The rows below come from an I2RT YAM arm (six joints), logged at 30 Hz.
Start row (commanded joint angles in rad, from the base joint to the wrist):
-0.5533, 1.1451, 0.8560, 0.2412, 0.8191, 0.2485
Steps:
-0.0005, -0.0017, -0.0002, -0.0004, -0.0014, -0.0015
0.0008, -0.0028, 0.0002, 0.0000, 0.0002, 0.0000
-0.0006, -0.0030, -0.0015, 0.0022, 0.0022, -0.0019
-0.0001, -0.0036, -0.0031, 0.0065, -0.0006, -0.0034
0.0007, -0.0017, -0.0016, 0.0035, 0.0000, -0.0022
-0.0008, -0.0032, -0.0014, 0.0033, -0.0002, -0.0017
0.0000, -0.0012, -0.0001, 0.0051, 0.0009, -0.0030
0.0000, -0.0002, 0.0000, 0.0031, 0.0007, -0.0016
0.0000, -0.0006, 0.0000, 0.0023, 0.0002, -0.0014
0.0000, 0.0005, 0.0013, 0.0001, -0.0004, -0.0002
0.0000, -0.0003, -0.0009, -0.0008, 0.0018, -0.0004
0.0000, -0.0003, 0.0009, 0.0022, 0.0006, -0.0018
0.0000, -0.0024, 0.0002, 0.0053, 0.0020, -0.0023
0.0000, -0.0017, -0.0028, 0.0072, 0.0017, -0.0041
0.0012, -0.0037, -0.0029, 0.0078, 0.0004, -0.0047
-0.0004, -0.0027, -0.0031, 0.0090, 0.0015, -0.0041
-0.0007, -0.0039, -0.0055, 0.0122, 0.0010, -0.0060
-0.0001, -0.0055, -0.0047, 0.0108, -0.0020, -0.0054
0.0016, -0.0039, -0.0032, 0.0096, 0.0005, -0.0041
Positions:
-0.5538, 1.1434, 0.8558, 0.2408, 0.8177, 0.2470
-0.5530, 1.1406, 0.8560, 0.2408, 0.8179, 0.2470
-0.5536, 1.1376, 0.8545, 0.2430, 0.8201, 0.2451
-0.5537, 1.1340, 0.8514, 0.2495, 0.8195, 0.2417
-0.5530, 1.1323, 0.8498, 0.2530, 0.8195, 0.2395
-0.5538, 1.1291, 0.8484, 0.2563, 0.8193, 0.2378
-0.5538, 1.1279, 0.8483, 0.2614, 0.8202, 0.2348
-0.5538, 1.1277, 0.8483, 0.2645, 0.8209, 0.2332
-0.5538, 1.1271, 0.8483, 0.2668, 0.8211, 0.2318
-0.5538, 1.1276, 0.8496, 0.2669, 0.8207, 0.2316
-0.5538, 1.1273, 0.8487, 0.2661, 0.8225, 0.2312
-0.5538, 1.1270, 0.8496, 0.2683, 0.8231, 0.2294
-0.5538, 1.1246, 0.8498, 0.2736, 0.8251, 0.2271
-0.5538, 1.1229, 0.8470, 0.2808, 0.8268, 0.2230
-0.5526, 1.1192, 0.8441, 0.2886, 0.8272, 0.2183
-0.5530, 1.1165, 0.8410, 0.2976, 0.8287, 0.2142
-0.5537, 1.1126, 0.8355, 0.3098, 0.8297, 0.2082
-0.5538, 1.1071, 0.8308, 0.3206, 0.8277, 0.2028
-0.5522, 1.1032, 0.8276, 0.3302, 0.8282, 0.1987

